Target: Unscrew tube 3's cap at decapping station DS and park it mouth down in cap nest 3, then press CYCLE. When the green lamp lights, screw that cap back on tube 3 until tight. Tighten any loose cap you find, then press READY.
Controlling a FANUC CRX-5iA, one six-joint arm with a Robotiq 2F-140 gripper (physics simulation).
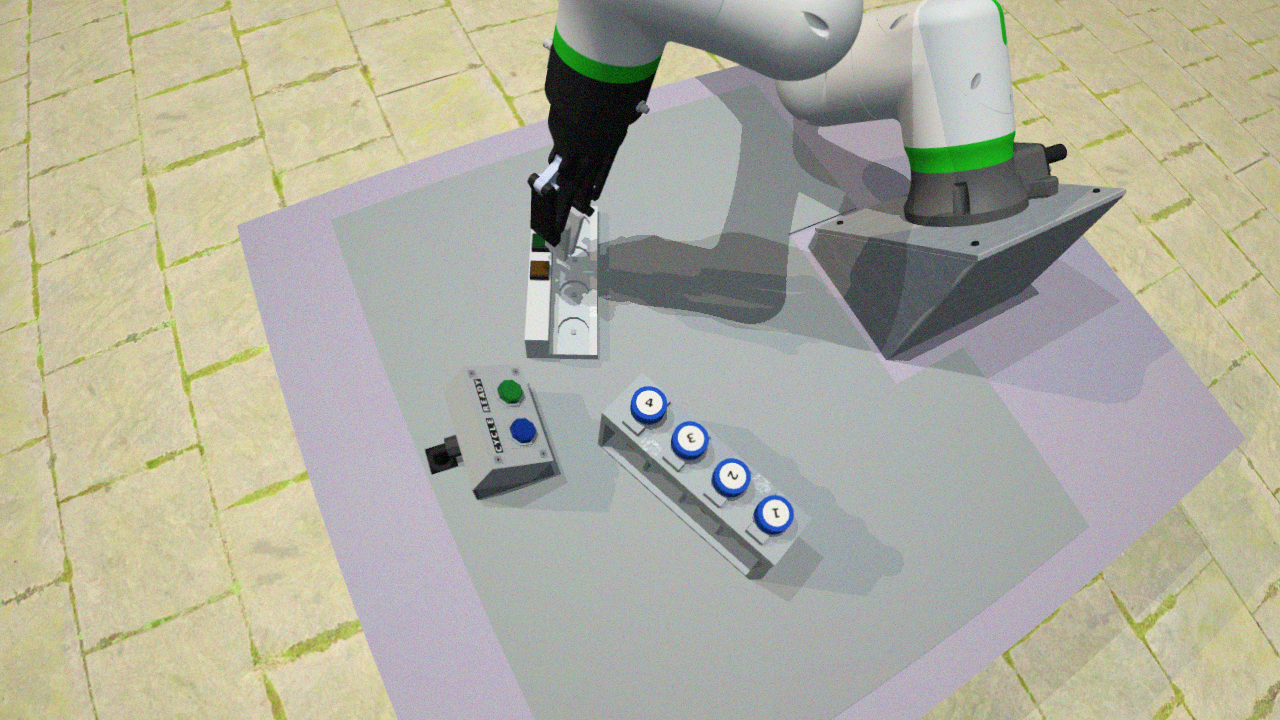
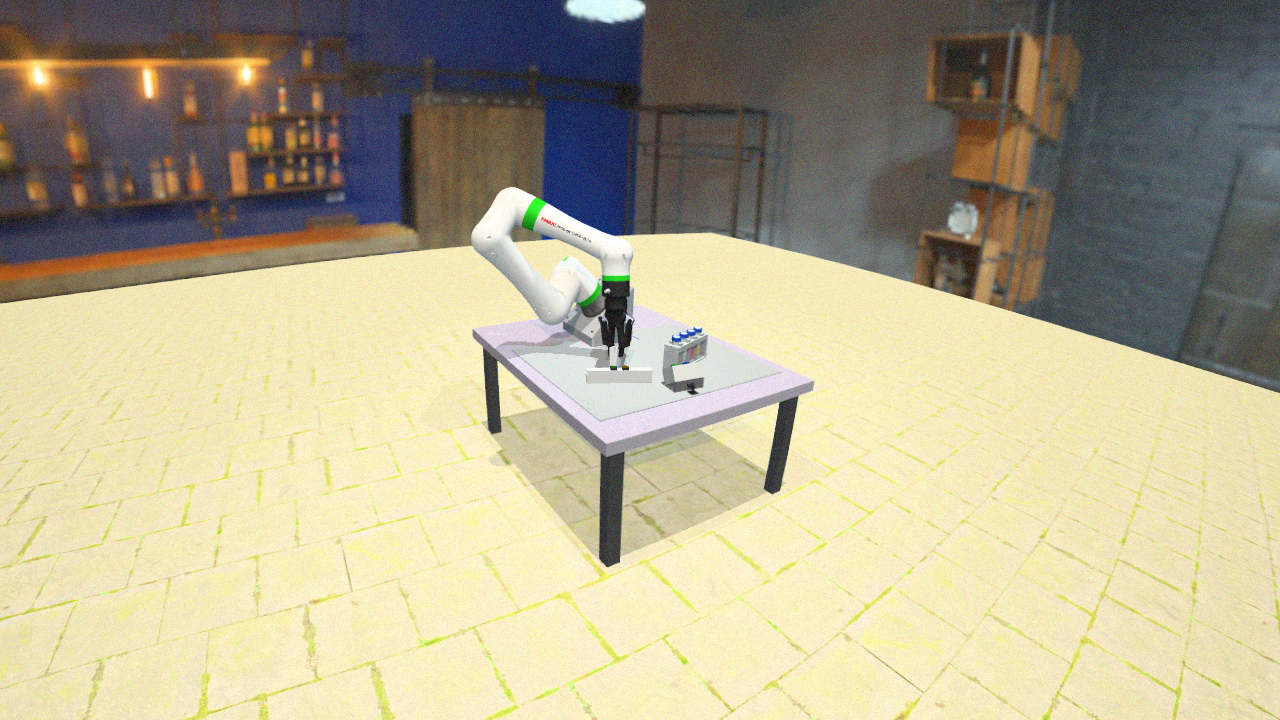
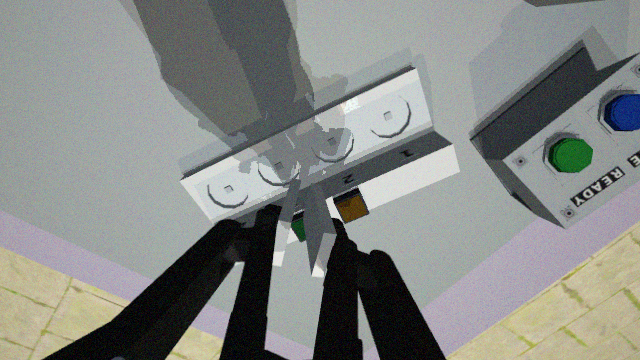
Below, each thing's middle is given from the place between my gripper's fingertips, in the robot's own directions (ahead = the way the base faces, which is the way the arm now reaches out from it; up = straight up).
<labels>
Now: the green button (image 3: 568, 155) 17 cm to the left of my hand, 11 cm ahead of it and 2 cm above it. Round my hand: cap 3 (image 1: 689, 441) (29 cm to the left, 7 cm above, 3 cm behind); cap 4 (image 1: 648, 405) (25 cm to the left, 7 cm above, 1 cm behind); grey button box (image 1: 495, 462) (19 cm to the left, 15 cm ahead).
</labels>
